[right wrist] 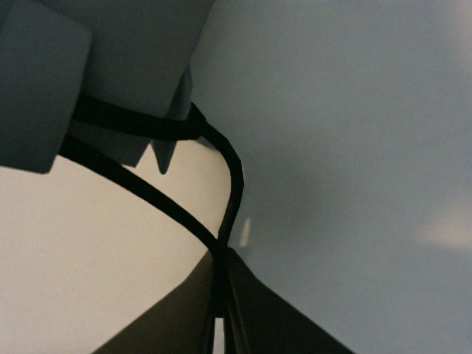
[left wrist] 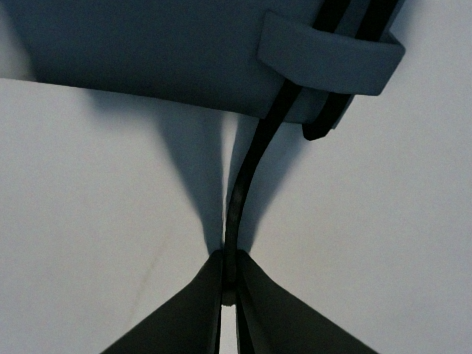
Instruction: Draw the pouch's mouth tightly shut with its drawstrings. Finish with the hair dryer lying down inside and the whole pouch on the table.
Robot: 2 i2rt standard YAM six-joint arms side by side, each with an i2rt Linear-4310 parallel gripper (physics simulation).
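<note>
The grey-blue pouch [left wrist: 145,55] [right wrist: 145,60] shows at the top of the left wrist view and at the upper left of the right wrist view. Black drawstrings run through its fabric loops. My left gripper [left wrist: 228,264] is shut on the end of one black drawstring [left wrist: 246,175], which runs down from the pouch's corner. My right gripper [right wrist: 220,261] is shut on the end of the other drawstring [right wrist: 150,196], where two strands meet; one strand curves out in a bow. The hair dryer does not show in either view, and most of the pouch's mouth is out of sight.
The pale table [left wrist: 360,210] [right wrist: 100,260] lies under the pouch and both grippers. Soft shadows fall across it. One fabric loop [left wrist: 330,62] is at the upper right of the left wrist view, and another [right wrist: 40,90] is at the upper left of the right wrist view.
</note>
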